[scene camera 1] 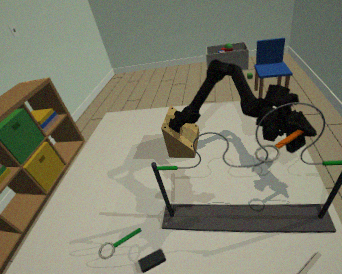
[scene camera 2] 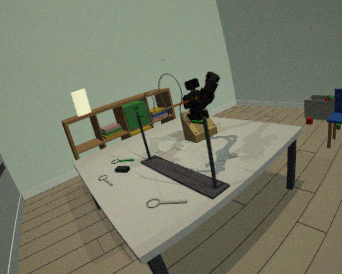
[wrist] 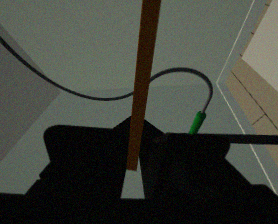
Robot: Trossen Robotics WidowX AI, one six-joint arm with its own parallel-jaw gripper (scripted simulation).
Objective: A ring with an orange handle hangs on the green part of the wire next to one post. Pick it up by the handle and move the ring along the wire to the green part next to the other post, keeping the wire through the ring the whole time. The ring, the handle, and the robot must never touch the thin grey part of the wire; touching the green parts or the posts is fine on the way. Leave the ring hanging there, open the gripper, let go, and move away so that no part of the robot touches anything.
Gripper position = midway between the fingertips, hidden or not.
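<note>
My gripper (scene camera 1: 315, 134), visible. Gripper (wrist: 135, 120) too.
</note>
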